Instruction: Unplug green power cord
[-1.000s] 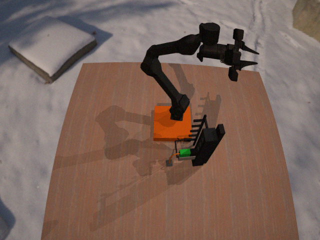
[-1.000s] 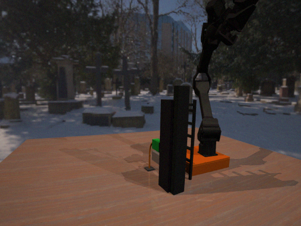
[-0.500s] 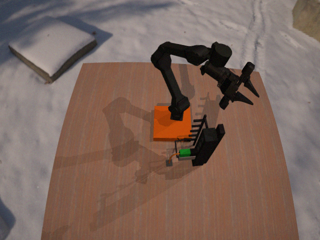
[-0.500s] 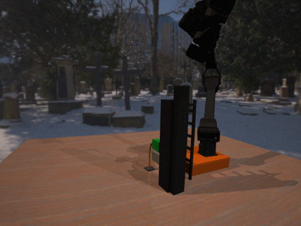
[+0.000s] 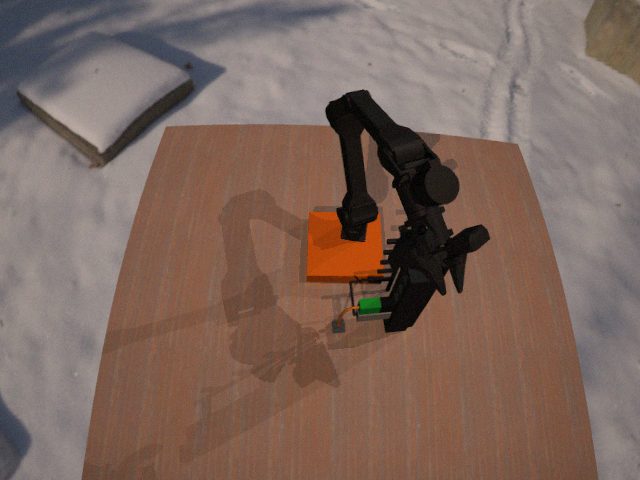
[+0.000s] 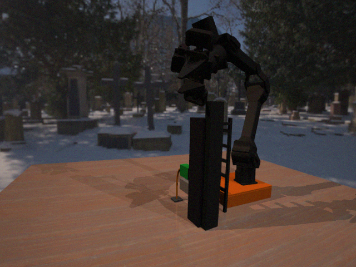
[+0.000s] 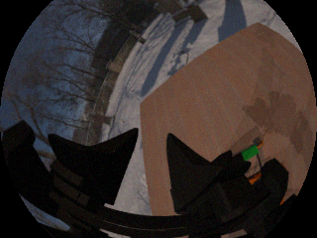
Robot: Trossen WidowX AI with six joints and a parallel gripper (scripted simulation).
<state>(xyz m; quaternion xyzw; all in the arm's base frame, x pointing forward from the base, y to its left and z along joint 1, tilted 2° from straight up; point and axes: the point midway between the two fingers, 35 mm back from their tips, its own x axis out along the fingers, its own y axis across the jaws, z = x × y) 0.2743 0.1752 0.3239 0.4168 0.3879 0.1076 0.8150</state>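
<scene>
The green plug lies 220 mm below my gripper tip, 100 mm to the right of it and 70 mm behind it. The rest, counted from my gripper tip: black pillar 190 mm below, 90 mm behind, 10 mm to the right; grey end piece 350 mm below, 180 mm to the right, 40 mm behind.
</scene>
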